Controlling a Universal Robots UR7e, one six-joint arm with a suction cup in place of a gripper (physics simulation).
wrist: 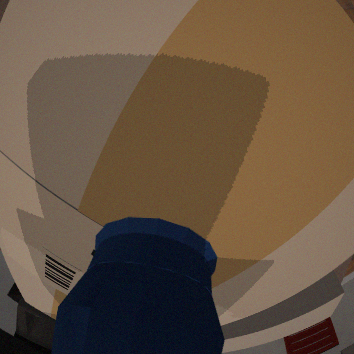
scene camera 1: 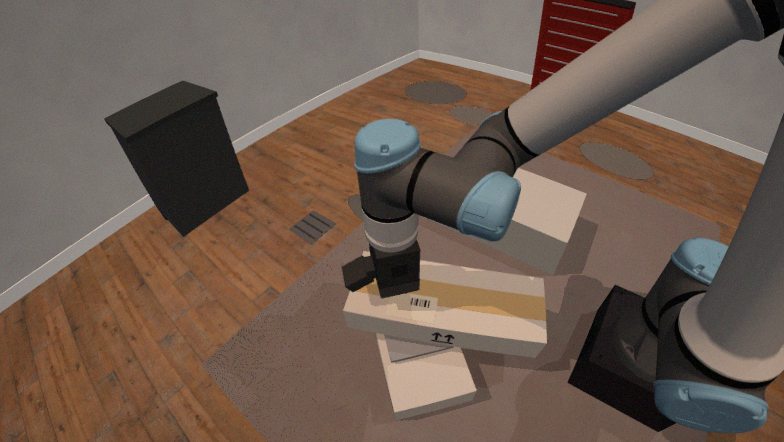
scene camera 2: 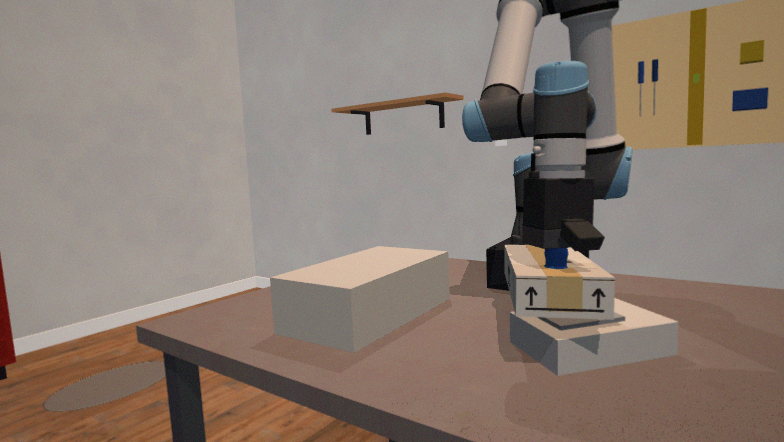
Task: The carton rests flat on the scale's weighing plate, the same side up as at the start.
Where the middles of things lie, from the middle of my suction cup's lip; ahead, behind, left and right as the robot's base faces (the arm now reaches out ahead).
Scene:
Now: suction cup 9 cm past the long carton (scene camera 1: 463, 307), 5 cm above it and 3 cm to the left of it. The rest, counted from my suction cup: large pale box (scene camera 1: 546, 213): 41 cm to the right, 11 cm below, 7 cm behind; scale (scene camera 2: 564, 346): 13 cm below, 7 cm behind, 4 cm to the left.

